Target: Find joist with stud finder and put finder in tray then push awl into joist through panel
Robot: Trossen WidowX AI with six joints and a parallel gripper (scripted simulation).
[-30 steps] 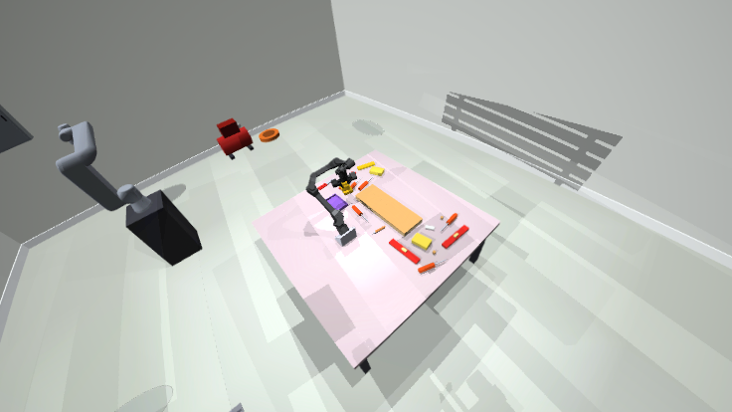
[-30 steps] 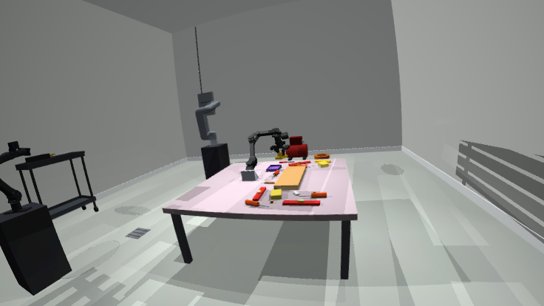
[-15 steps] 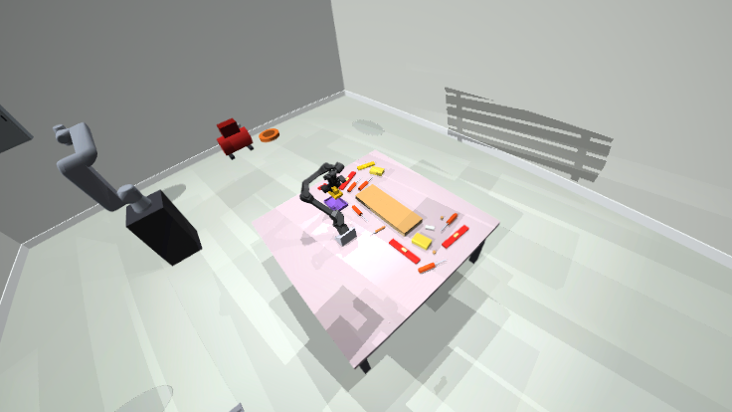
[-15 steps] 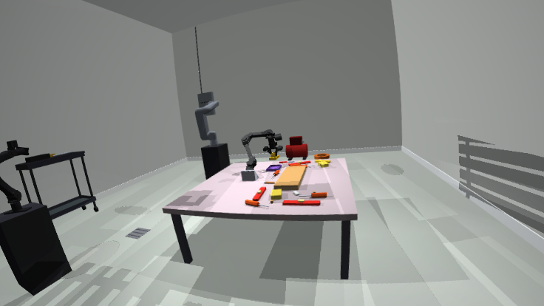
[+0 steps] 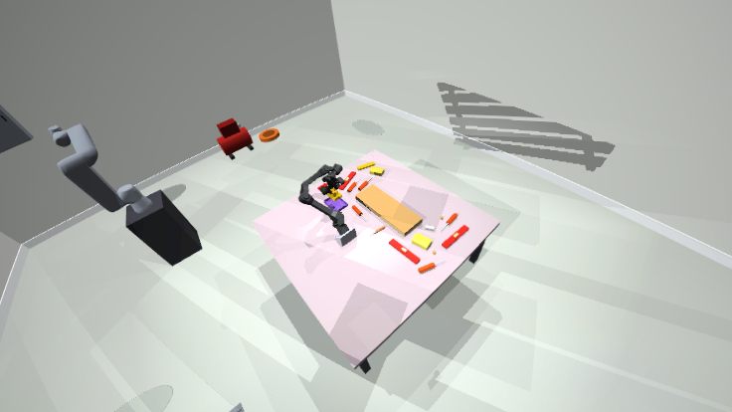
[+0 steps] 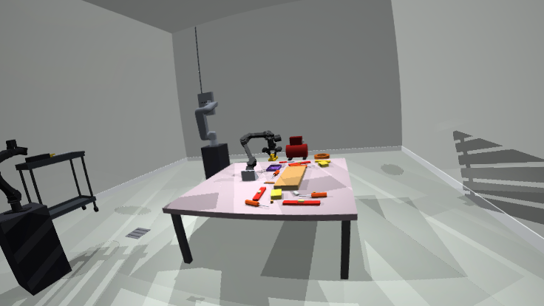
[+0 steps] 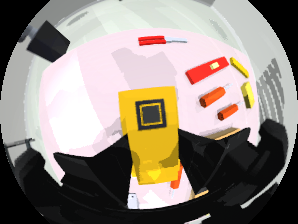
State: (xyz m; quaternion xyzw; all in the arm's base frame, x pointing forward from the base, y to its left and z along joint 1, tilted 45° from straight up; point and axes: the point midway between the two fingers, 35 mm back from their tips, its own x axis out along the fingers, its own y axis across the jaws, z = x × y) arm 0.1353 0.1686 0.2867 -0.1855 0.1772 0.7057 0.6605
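My gripper tip is 10 mm to the left of the purple tray and 110 mm above it. From my gripper tip the other things lie so: yellow stud finder (10 mm to the left, 20 mm above); then orange-handled awl (50 mm ahead, 430 mm to the right, 110 mm below).
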